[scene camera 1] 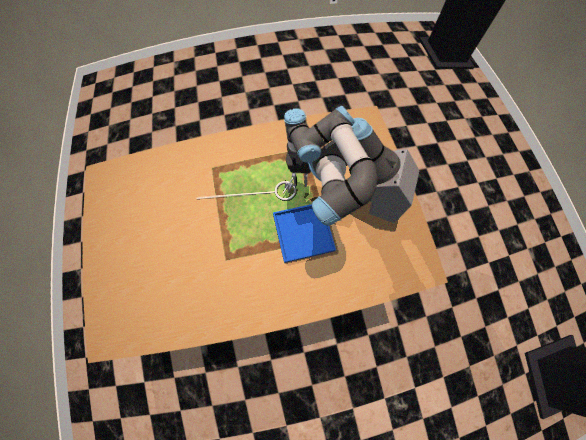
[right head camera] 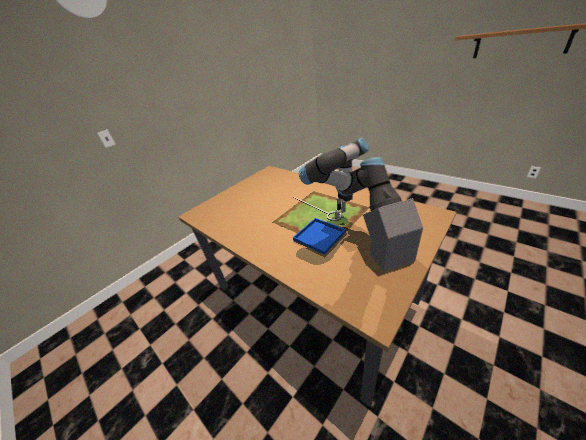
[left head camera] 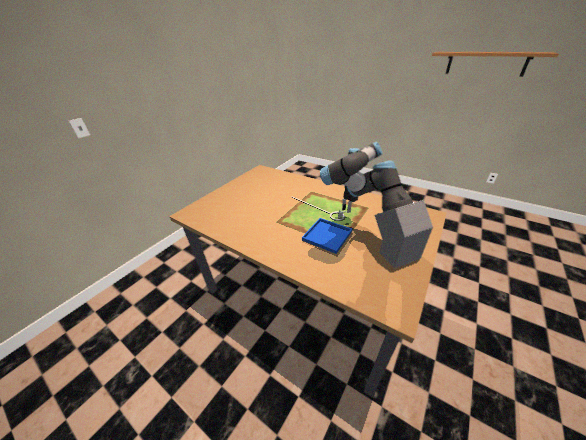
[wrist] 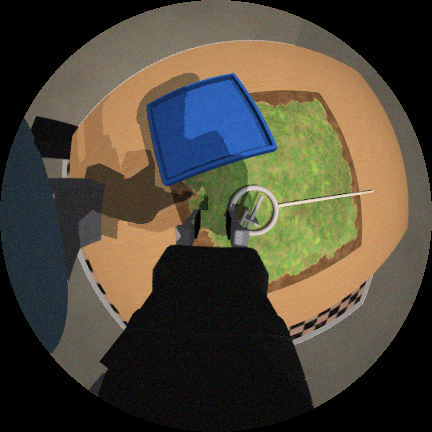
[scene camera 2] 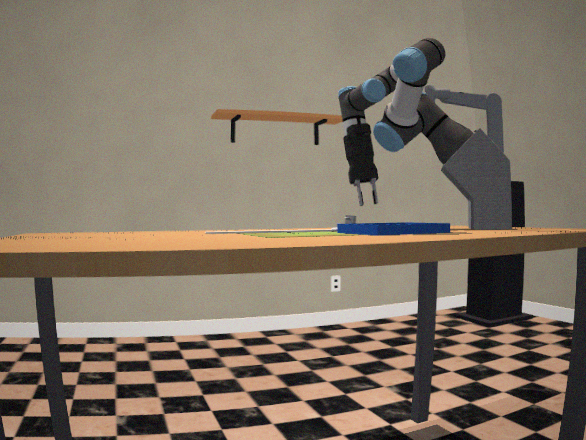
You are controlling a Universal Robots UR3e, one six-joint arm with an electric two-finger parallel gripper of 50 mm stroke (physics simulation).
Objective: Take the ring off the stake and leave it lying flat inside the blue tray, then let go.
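Places are measured from the arm's base along level axes (x ahead, y right, z down), in centimetres.
Where they show: gripper, fingertip midpoint: (scene camera 1: 300, 184) (right head camera: 341, 210) (left head camera: 346, 211) (wrist: 212, 218) (scene camera 2: 369, 204); arm's base, origin of the base link: (scene camera 1: 382, 168) (right head camera: 386, 206) (left head camera: 397, 207) (scene camera 2: 459, 149).
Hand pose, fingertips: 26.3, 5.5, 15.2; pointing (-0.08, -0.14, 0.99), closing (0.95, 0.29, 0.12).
Each offset is from my fingertips to the centre of the thing, as dx, dy, dz. "spot": to the spot under its first point. Level surfaces: height alone.
A pale ring {spot: +8.9, -1.1, +5.8} (left head camera: 330, 215) (scene camera 1: 285, 199) (wrist: 254, 187) with a long thin rod lies low over the green mat. It encircles a small grey stake {+4.8, +2.0, +5.9} (scene camera 1: 288, 187) (scene camera 2: 350, 219), which stands up a little above the mat. The blue tray {+1.7, -16.7, +5.6} (left head camera: 325, 234) (right head camera: 319, 235) (scene camera 1: 300, 240) (scene camera 2: 395, 229) (wrist: 215, 117) lies flat beside them, and no object shows inside it. My gripper (left head camera: 346, 208) (scene camera 1: 300, 185) (scene camera 2: 368, 203) (wrist: 212, 218) is partly open and empty. It hangs above the mat, pointing down, a little to the arm-base side of the ring, and does not touch it.
The green mat {dz +6.7} (scene camera 1: 250, 220) (wrist: 305, 150) with a brown border lies on the wooden table {dz +6.7} (scene camera 1: 150, 280). The tray overlaps one corner area of the mat. The ring's rod reaches past the mat's far edge. The grey arm base (left head camera: 404, 235) stands beyond the tray.
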